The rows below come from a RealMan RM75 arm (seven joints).
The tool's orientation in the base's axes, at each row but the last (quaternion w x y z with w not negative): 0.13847, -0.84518, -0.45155, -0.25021; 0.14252, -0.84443, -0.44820, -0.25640; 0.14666, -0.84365, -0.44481, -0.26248; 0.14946, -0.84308, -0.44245, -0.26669; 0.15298, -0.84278, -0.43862, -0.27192; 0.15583, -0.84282, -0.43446, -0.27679; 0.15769, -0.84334, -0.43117, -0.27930; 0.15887, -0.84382, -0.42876, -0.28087; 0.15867, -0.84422, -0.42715, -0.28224
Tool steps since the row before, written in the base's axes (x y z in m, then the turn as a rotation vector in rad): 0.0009, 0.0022, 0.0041, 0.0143, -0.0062, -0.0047; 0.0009, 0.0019, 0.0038, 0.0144, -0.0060, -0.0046; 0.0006, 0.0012, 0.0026, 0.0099, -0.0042, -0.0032; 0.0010, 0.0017, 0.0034, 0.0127, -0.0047, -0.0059; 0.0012, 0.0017, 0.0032, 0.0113, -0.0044, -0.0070; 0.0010, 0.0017, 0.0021, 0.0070, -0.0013, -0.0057; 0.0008, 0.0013, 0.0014, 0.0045, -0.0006, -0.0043; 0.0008, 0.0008, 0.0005, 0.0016, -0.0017, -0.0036; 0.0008, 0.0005, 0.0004, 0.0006, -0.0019, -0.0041
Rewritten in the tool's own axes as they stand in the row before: 0.0042, -0.0005, -0.0021, -0.0002, 0.0154, 0.0053; 0.0039, -0.0004, -0.0020, 0.0000, 0.0153, 0.0054; 0.0026, -0.0002, -0.0014, 0.0000, 0.0106, 0.0037; 0.0036, -0.0002, -0.0016, -0.0006, 0.0132, 0.0065; 0.0036, 0.0000, -0.0013, -0.0018, 0.0119, 0.0071; 0.0028, -0.0002, -0.0005, -0.0010, 0.0066, 0.0062; 0.0021, -0.0001, -0.0002, -0.0009, 0.0041, 0.0046; 0.0012, 0.0002, 0.0003, -0.0025, 0.0024, 0.0025; 0.0009, 0.0003, 0.0002, -0.0034, 0.0017, 0.0025
